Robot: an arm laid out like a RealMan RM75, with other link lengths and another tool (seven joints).
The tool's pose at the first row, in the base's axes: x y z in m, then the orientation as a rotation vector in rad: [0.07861, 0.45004, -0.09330, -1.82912, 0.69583, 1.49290]
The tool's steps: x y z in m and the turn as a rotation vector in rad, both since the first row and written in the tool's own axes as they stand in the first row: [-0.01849, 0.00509, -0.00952, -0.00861, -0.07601, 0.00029]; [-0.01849, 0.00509, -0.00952, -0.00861, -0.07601, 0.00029]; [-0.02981, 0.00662, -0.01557, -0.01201, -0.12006, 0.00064]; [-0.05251, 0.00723, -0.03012, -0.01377, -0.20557, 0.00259]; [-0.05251, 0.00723, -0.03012, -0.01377, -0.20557, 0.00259]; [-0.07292, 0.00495, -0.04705, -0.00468, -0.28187, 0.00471]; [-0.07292, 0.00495, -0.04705, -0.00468, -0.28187, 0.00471]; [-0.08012, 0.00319, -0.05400, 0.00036, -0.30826, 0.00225]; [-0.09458, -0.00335, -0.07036, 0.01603, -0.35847, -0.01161]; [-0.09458, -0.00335, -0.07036, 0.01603, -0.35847, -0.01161]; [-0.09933, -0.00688, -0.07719, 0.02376, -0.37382, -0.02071]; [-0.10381, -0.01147, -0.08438, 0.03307, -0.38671, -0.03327]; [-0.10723, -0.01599, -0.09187, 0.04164, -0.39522, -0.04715]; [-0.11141, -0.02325, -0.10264, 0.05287, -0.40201, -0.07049]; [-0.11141, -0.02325, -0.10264, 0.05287, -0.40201, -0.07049]
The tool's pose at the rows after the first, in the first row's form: [0.07693, 0.43931, -0.07485, -1.76887, 0.65391, 1.55928]; [0.07693, 0.43931, -0.07485, -1.76887, 0.65391, 1.55928]; [0.07723, 0.43357, -0.06327, -1.73198, 0.63057, 1.59585]; [0.08121, 0.42177, -0.03935, -1.65524, 0.58916, 1.66241]; [0.08121, 0.42177, -0.03935, -1.65524, 0.58916, 1.66241]; [0.08932, 0.40998, -0.01691, -1.57783, 0.55896, 1.71282]; [0.08932, 0.40998, -0.01691, -1.57783, 0.55896, 1.71282]; [0.09351, 0.40567, -0.00871, -1.54993, 0.54654, 1.72636]; [0.10569, 0.39708, 0.00853, -1.49376, 0.51793, 1.74141]; [0.10569, 0.39708, 0.00853, -1.49376, 0.51793, 1.74141]; [0.11165, 0.39401, 0.01460, -1.47525, 0.50643, 1.74072]; [0.11868, 0.39134, 0.02062, -1.45847, 0.49391, 1.73506]; [0.12606, 0.38840, 0.02562, -1.44650, 0.48192, 1.72608]; [0.13740, 0.38467, 0.03223, -1.43551, 0.46359, 1.70808]; [0.13740, 0.38467, 0.03223, -1.43551, 0.46359, 1.70808]
